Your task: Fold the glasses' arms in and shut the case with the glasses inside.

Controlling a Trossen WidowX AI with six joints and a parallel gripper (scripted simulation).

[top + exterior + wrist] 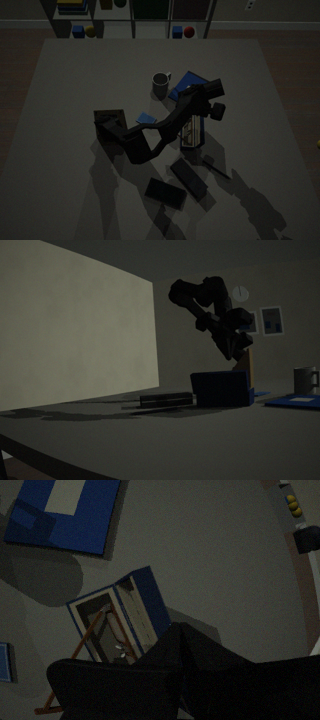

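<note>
Right now my hand is 110 mm above the blue glasses case, 30 mm to the left of it and 20 mm past it. The rest, counted from my hand: long dark box: 230 mm to the right, 140 mm below, 60 mm behind; then small blue card: 230 mm behind, 160 mm below, 60 mm to the left; then glasses case lid: 90 mm below, 30 mm to the right.
</note>
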